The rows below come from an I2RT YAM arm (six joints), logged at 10 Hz.
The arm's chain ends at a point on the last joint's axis. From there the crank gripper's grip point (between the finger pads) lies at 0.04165 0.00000 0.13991 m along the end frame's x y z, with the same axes.
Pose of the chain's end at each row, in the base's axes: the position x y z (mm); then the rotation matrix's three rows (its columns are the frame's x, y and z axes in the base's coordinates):
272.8, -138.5, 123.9; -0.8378, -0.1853, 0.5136; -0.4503, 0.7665, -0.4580; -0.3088, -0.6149, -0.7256
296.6, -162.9, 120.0; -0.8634, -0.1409, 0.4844; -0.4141, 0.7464, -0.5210; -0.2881, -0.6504, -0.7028
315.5, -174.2, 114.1; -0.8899, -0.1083, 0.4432; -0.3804, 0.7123, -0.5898; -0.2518, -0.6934, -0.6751
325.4, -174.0, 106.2; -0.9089, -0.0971, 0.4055; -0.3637, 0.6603, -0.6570; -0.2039, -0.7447, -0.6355
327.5, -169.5, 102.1; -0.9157, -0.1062, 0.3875; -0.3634, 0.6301, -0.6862; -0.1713, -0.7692, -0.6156
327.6, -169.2, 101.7; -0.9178, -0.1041, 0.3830; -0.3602, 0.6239, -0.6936; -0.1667, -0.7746, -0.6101
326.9, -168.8, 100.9; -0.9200, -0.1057, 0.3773; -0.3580, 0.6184, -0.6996; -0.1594, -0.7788, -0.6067
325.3, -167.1, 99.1; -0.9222, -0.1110, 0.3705; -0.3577, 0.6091, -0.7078; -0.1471, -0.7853, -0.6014
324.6, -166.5, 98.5; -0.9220, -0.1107, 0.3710; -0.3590, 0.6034, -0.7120; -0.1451, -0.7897, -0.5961
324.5, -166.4, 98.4; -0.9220, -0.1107, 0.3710; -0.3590, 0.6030, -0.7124; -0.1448, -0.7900, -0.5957
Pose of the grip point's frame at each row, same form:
309.8, -221.3, 9.5; -0.8378, -0.1853, 0.5136; -0.4503, 0.7665, -0.4580; -0.3088, -0.6149, -0.7256
328.4, -253.0, 9.7; -0.8634, -0.1409, 0.4844; -0.4141, 0.7464, -0.5210; -0.2881, -0.6504, -0.7028
340.4, -272.6, 9.2; -0.8899, -0.1083, 0.4432; -0.3804, 0.7123, -0.5898; -0.2518, -0.6934, -0.6751
344.3, -281.1, 8.8; -0.9089, -0.0971, 0.4055; -0.3637, 0.6603, -0.6570; -0.2039, -0.7447, -0.6355
343.6, -280.6, 8.8; -0.9157, -0.1062, 0.3875; -0.3634, 0.6301, -0.6862; -0.1713, -0.7692, -0.6156
343.0, -281.2, 9.4; -0.9178, -0.1041, 0.3830; -0.3602, 0.6239, -0.6936; -0.1667, -0.7746, -0.6101
341.4, -281.6, 9.4; -0.9200, -0.1057, 0.3773; -0.3580, 0.6184, -0.6996; -0.1594, -0.7788, -0.6067
338.7, -281.0, 8.8; -0.9222, -0.1110, 0.3705; -0.3577, 0.6091, -0.7078; -0.1471, -0.7853, -0.6014
338.1, -281.1, 9.1; -0.9220, -0.1107, 0.3710; -0.3590, 0.6034, -0.7120; -0.1451, -0.7897, -0.5961
338.0, -281.0, 9.0; -0.9220, -0.1107, 0.3710; -0.3590, 0.6030, -0.7124; -0.1448, -0.7900, -0.5957

